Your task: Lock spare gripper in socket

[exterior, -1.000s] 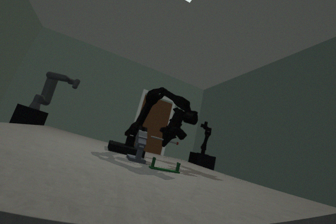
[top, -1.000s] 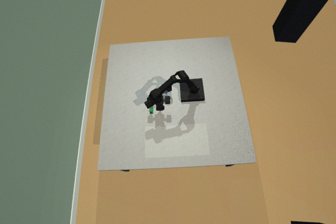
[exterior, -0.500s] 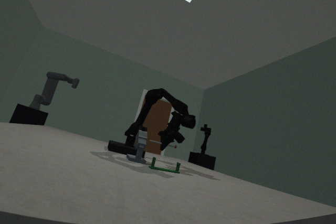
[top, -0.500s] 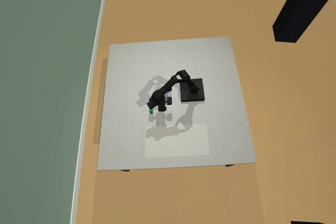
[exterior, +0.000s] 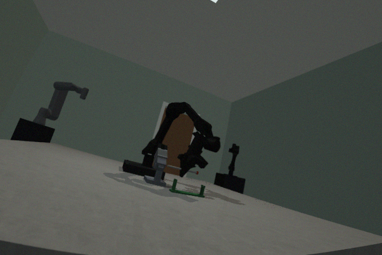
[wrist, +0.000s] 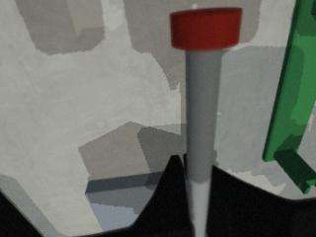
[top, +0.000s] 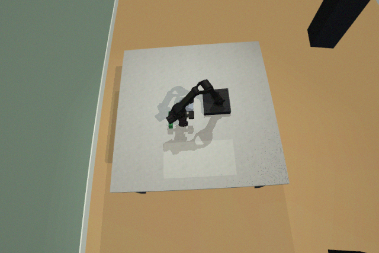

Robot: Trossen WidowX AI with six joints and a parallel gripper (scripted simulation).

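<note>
Right now the grey mount socket is 10 cm to the right of my gripper tip. The rest, counted from my gripper tip: green rack: 10 cm ahead, 3 cm below, 2 cm to the left; spare gripper: 11 cm to the right, 6 cm above, 2 cm behind.
</note>
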